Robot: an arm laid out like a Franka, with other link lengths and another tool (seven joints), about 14 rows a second.
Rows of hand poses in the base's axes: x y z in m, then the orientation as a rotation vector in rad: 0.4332 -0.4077 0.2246 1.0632 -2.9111 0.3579; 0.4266 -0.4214 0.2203 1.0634 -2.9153 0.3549; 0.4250 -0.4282 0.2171 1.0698 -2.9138 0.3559; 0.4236 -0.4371 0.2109 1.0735 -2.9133 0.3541; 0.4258 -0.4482 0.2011 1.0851 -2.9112 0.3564; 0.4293 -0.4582 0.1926 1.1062 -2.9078 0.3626; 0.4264 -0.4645 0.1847 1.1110 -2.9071 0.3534; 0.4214 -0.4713 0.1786 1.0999 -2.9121 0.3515; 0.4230 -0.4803 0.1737 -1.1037 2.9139 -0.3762; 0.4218 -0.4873 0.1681 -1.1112 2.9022 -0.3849; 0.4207 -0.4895 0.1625 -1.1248 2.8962 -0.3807; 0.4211 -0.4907 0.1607 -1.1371 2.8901 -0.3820; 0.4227 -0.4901 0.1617 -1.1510 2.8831 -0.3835
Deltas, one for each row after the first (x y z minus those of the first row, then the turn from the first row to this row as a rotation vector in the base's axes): -0.0066 -0.0137 -0.0043 0.0033 -0.0027 -0.0004; -0.0082 -0.0205 -0.0075 0.0030 -0.0033 0.0039; -0.0096 -0.0294 -0.0137 0.0042 -0.0032 0.0062; -0.0074 -0.0405 -0.0235 0.0036 -0.0050 0.0139; -0.0039 -0.0505 -0.0320 0.0015 -0.0093 0.0278; -0.0068 -0.0568 -0.0399 0.0069 -0.0070 0.0307; -0.0118 -0.0636 -0.0460 0.0085 -0.0079 0.0231; -0.0102 -0.0726 -0.0509 -0.0020 -0.0241 0.0264; -0.0114 -0.0796 -0.0565 -0.0055 -0.0321 0.0344; -0.0125 -0.0818 -0.0621 -0.0030 -0.0313 0.0439; -0.0121 -0.0830 -0.0639 -0.0037 -0.0316 0.0527; -0.0105 -0.0824 -0.0629 -0.0047 -0.0320 0.0627
